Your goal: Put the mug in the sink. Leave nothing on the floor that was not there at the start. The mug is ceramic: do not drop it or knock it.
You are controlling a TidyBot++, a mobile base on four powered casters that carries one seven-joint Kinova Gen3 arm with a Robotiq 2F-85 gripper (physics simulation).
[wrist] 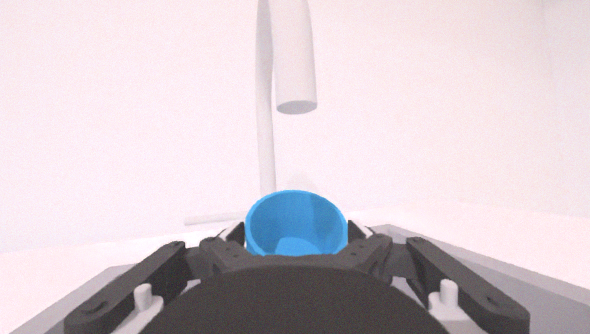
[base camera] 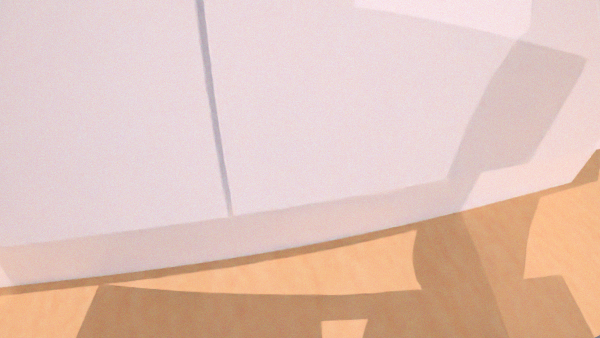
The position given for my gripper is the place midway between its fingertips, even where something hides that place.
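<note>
Wrist view: my gripper (wrist: 296, 232), a blue mug (wrist: 292, 222) and a sink counter (wrist: 530, 256) visible. Base camera view: sink counter (base camera: 142, 142) visible; in the base camera view the mug is out of frame.
</note>
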